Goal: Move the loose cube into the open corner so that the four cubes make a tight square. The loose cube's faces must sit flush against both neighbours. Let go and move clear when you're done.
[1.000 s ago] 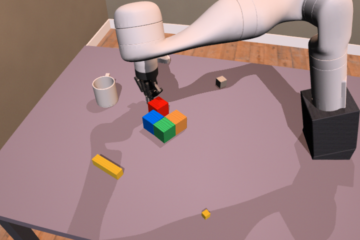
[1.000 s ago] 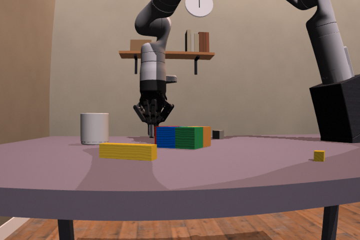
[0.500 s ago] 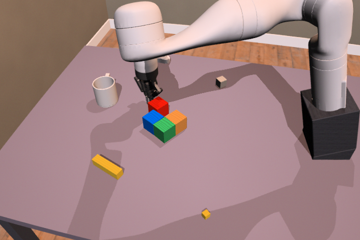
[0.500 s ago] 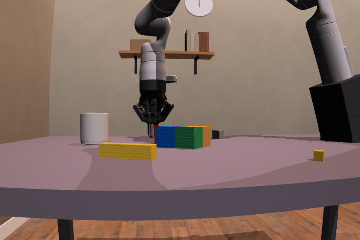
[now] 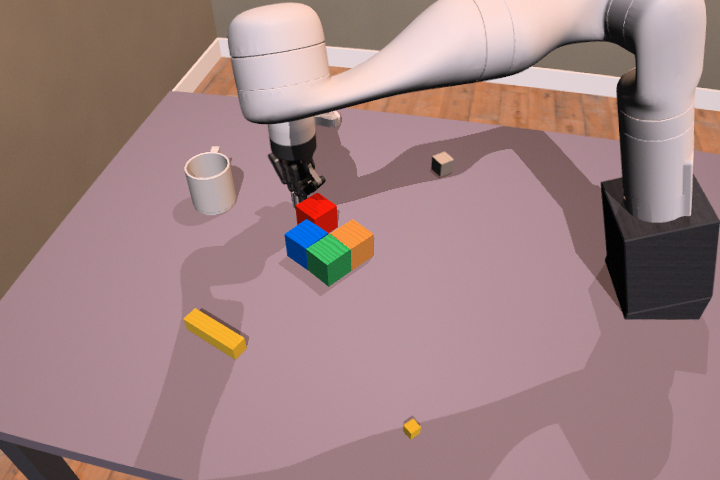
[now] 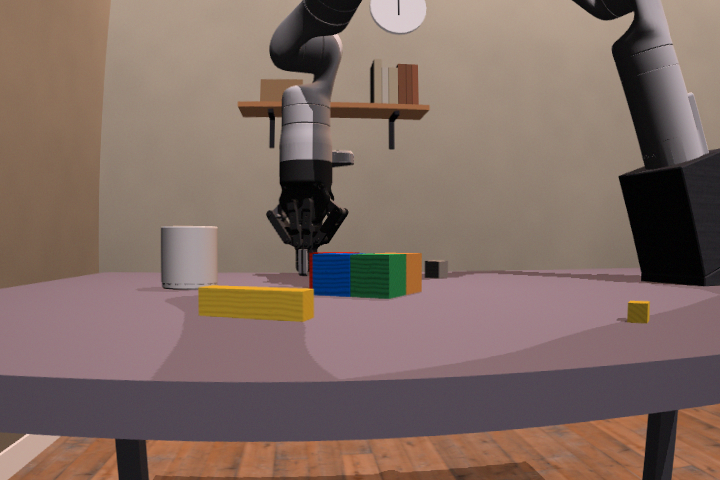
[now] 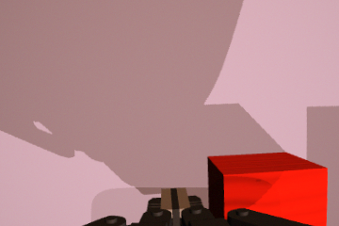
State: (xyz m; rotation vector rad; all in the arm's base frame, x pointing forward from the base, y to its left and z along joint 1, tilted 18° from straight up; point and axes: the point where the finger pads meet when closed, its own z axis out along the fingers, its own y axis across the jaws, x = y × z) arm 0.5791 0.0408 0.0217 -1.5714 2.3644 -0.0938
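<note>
Now: the red cube 40 mm behind my hand, 20 mm to the left of it and 10 mm below it. The rest, counted from my hand: orange cube: 130 mm behind, 60 mm to the left, 10 mm below; blue cube: 60 mm behind, 90 mm to the left, 10 mm below; green cube: 110 mm behind, 100 mm to the left, 10 mm below.
</note>
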